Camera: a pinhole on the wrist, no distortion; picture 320 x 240 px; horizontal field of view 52.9 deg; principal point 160.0 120.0 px. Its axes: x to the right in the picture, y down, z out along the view. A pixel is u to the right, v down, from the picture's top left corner.
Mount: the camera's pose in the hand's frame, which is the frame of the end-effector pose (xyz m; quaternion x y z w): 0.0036 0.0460 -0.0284 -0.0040 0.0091 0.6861 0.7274
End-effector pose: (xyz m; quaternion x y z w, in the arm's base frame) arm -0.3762 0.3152 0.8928 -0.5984 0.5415 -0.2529 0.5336
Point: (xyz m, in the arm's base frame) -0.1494 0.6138 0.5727
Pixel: 300.8 222.8
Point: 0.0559 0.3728 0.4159
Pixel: 290.4 20.0
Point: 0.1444 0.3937 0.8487
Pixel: 40.8 63.3
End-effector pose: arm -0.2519 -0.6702 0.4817 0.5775 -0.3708 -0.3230 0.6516
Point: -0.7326 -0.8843 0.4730
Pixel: 105.9 161.1
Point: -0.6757 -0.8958 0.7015
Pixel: 244.2 131.5
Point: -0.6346 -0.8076 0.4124
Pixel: 51.1 186.9
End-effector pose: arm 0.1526 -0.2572 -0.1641 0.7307 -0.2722 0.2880 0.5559
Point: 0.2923 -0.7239 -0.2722
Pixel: 88.9 87.2
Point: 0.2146 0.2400 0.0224
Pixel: behind the camera
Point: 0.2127 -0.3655 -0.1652
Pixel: 11.8 9.6
